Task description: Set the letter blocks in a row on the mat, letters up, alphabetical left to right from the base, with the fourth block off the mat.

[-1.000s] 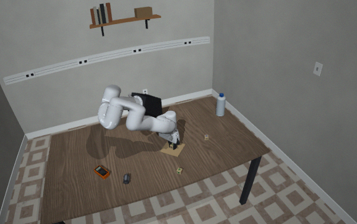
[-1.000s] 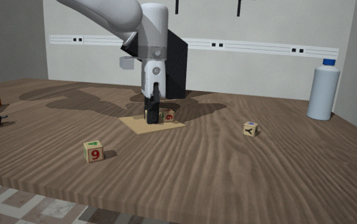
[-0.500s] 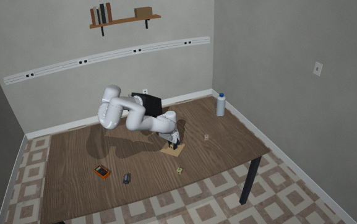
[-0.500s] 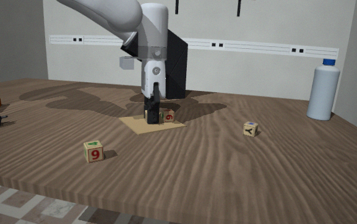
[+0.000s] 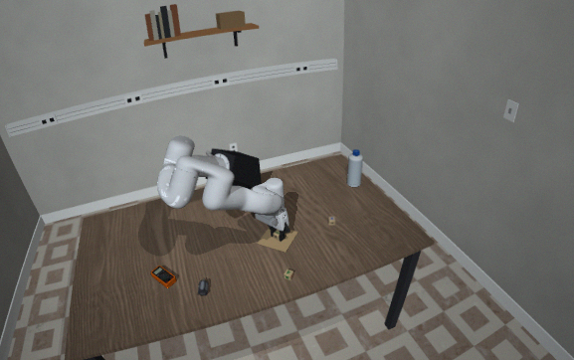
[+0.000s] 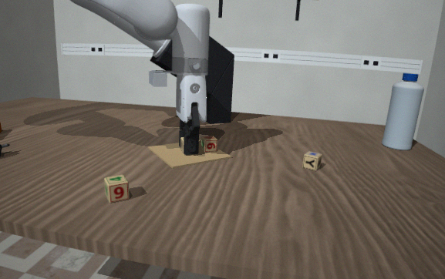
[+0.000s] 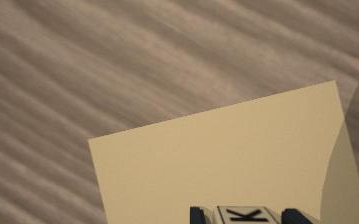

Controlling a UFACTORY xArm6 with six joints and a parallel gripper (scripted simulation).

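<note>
Right now the tan mat is 2 cm below my hand. From my hand the other things lie so: white bottle 5 cm behind, 59 cm to the left, 7 cm above; orange meter 12 cm behind, 52 cm to the right, 1 cm below; grey device 3 cm ahead, 41 cm to the right, 1 cm below.
</note>
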